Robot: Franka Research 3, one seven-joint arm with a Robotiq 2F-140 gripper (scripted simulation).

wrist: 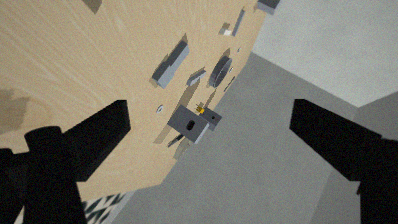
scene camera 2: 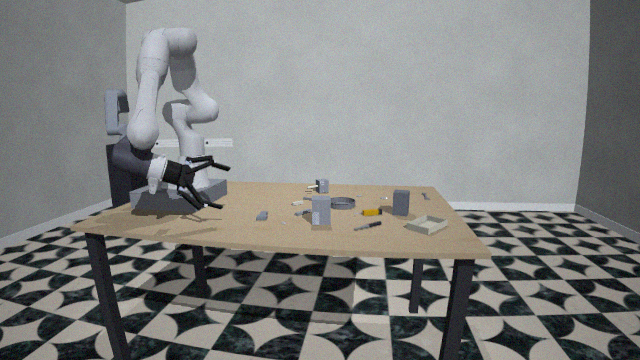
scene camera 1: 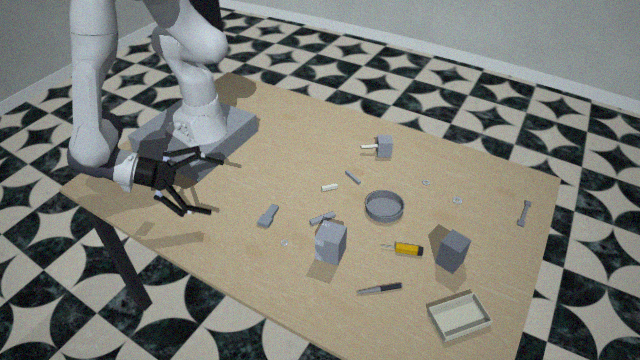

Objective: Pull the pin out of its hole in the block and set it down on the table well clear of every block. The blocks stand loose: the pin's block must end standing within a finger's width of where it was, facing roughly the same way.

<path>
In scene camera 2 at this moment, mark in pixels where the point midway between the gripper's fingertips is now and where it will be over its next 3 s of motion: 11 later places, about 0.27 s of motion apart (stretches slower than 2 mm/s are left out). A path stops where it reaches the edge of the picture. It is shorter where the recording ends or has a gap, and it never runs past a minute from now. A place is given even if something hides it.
My gripper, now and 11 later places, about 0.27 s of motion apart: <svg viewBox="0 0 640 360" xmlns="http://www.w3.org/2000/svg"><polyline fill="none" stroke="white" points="225,188 228,188 231,189 232,189 235,188 241,189 247,189 255,190 263,191 274,190 284,187 296,182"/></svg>
</path>
